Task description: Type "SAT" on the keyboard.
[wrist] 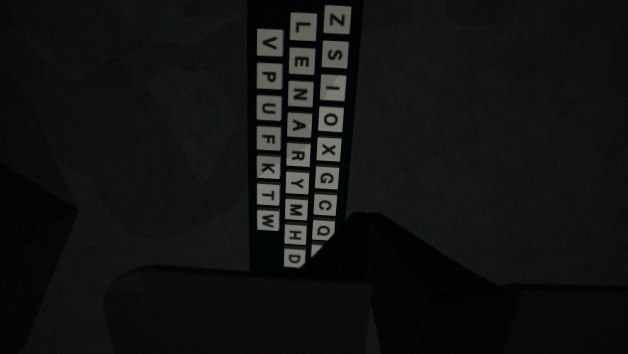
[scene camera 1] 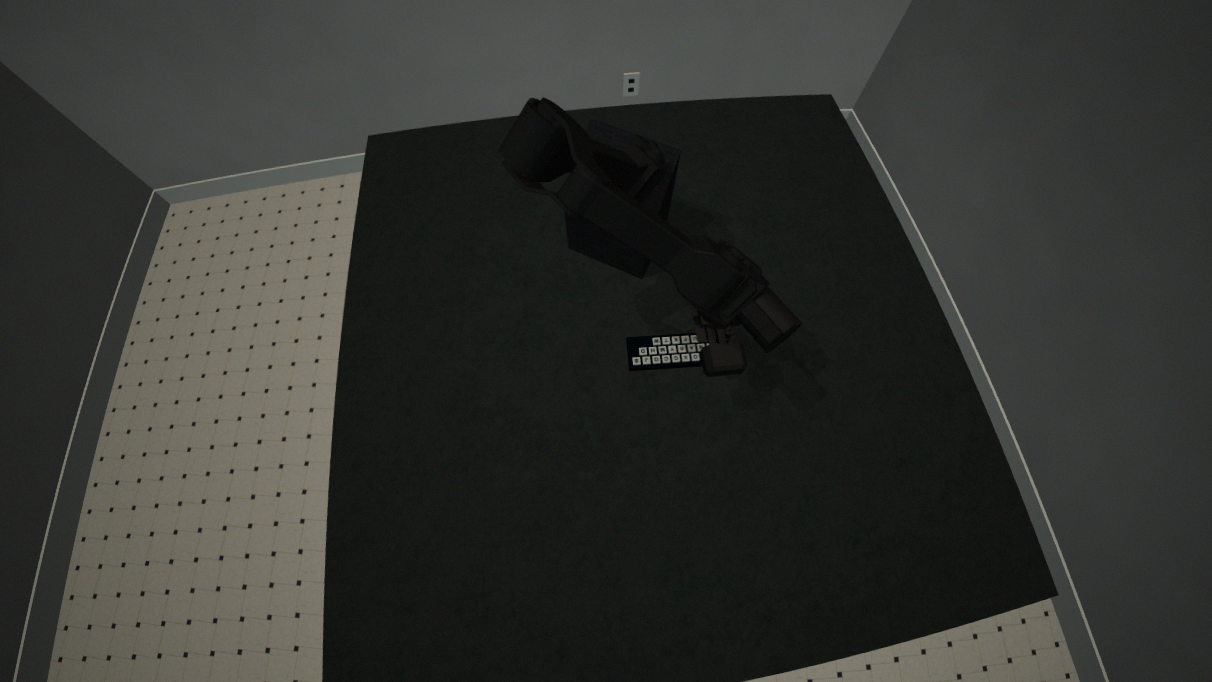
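Note:
The dark keyboard with white letter keys lies flat. In the wrist view its rows run up and down. The S key is near the top of the right row, the A key is in the middle row, and the T key is low in the left row. My gripper is shut and empty. It hangs over the keyboard's right end in the scene view. In the wrist view its tips overlap the keyboard's lower right edge and hide part of Q and the keys below it.
The dark table spreads around the keyboard. The arm's base box stands behind the keyboard, and the arm reaches from there over the table. A wall outlet is behind, and pale tiled floor lies to the left.

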